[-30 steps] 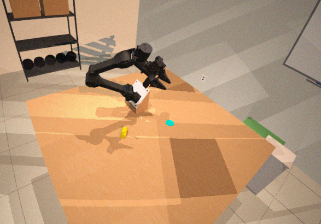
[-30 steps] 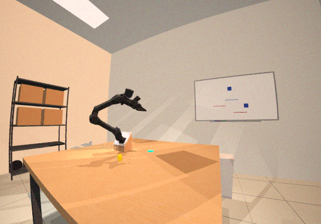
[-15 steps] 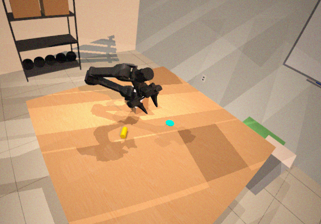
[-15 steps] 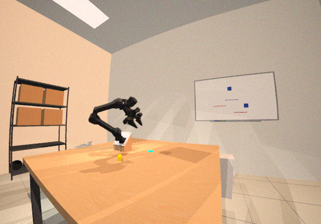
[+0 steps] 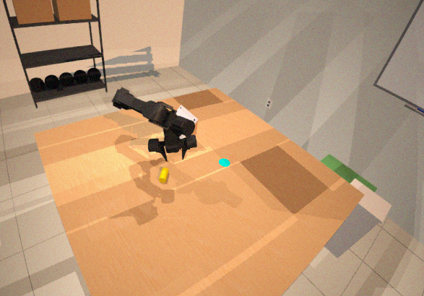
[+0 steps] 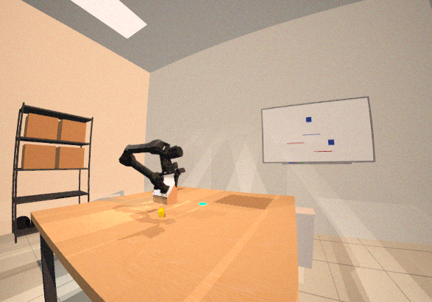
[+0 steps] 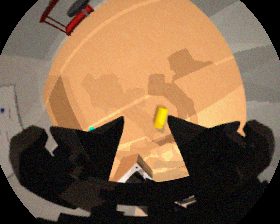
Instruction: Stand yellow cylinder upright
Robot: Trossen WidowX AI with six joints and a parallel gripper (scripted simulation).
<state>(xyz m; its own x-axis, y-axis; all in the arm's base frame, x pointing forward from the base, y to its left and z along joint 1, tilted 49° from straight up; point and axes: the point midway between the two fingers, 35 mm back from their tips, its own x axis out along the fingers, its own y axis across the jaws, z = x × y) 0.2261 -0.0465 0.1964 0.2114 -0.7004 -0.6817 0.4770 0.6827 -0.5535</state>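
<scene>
Right now my gripper tip is 6 cm past the yellow cylinder, 2 cm to the left of it and 14 cm above it. Round my gripper tip: cyan circle (1 cm ahead, 31 cm to the left, 15 cm below).
</scene>
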